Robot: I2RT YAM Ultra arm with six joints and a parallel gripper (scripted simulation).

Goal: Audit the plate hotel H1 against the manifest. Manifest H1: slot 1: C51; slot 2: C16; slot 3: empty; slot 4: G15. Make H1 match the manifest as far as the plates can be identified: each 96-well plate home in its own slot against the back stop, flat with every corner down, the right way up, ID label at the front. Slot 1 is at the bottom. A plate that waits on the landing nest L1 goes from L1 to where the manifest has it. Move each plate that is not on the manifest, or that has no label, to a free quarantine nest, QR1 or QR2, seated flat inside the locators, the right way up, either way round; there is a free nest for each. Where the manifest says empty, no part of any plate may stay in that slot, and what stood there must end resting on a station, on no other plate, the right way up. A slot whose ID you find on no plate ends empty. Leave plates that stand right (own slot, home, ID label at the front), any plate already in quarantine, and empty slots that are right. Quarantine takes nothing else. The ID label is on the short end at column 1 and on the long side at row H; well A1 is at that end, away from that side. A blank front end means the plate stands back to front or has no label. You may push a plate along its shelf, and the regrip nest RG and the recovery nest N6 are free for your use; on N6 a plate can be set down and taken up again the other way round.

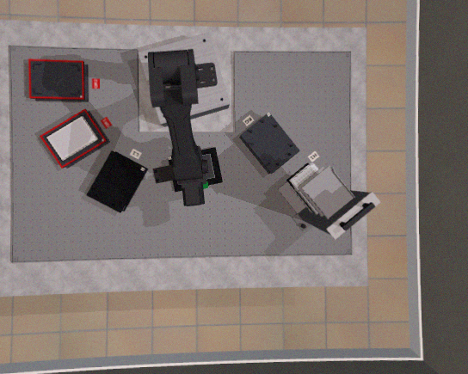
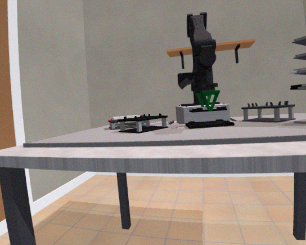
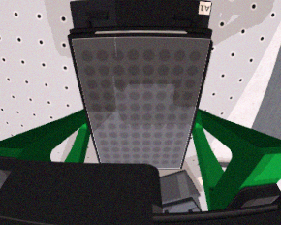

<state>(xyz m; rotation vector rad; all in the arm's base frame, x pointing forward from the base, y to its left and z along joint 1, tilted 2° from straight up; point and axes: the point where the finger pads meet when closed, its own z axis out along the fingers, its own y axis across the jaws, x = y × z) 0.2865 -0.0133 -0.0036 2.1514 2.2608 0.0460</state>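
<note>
Right now the recovery nest N6 is 60 mm below my hand. From my hand the other things lie so: regrip nest RG: 50 mm behind, 250 mm to the left, 10 mm below; then landing nest L1: 250 mm to the right, 20 mm below; then white plate: 160 mm behind, 370 mm to the right, 20 mm below.
</note>
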